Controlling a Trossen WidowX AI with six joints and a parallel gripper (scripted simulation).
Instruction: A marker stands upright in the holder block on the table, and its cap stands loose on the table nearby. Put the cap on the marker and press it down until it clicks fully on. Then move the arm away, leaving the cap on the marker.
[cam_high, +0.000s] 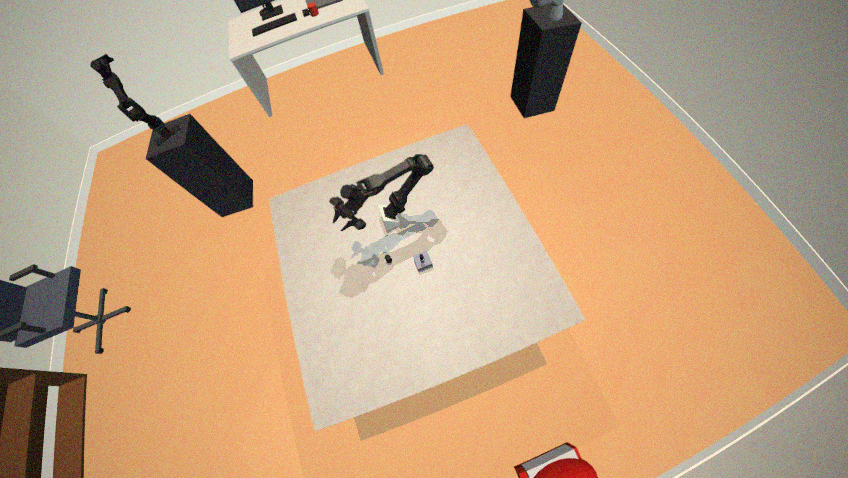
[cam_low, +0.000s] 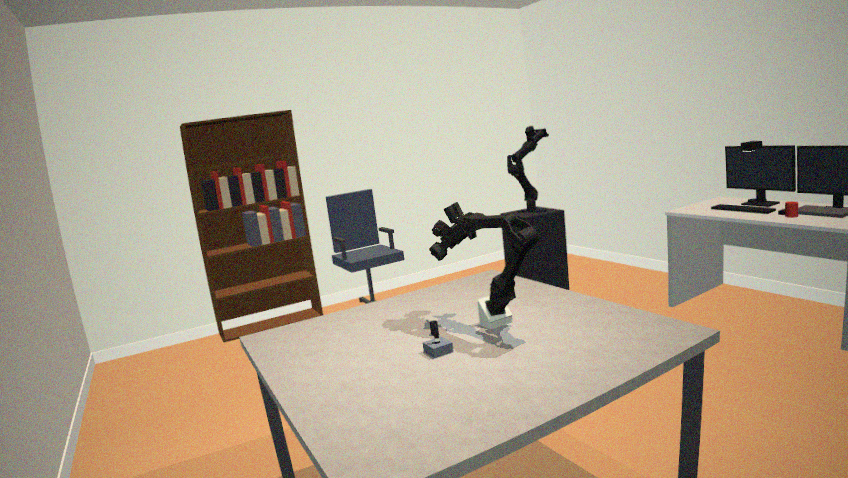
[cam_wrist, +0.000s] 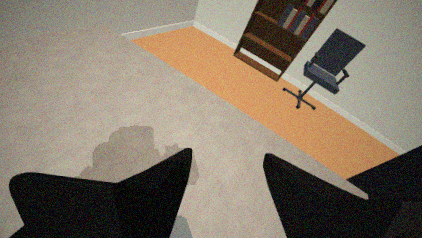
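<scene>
Right now the dark marker cap is 11 cm ahead of my gripper tip, 16 cm to the left of it and 25 cm below it. From my gripper tip the other things lie so: grey-blue holder block: 17 cm ahead, 32 cm to the left, 25 cm below.
</scene>
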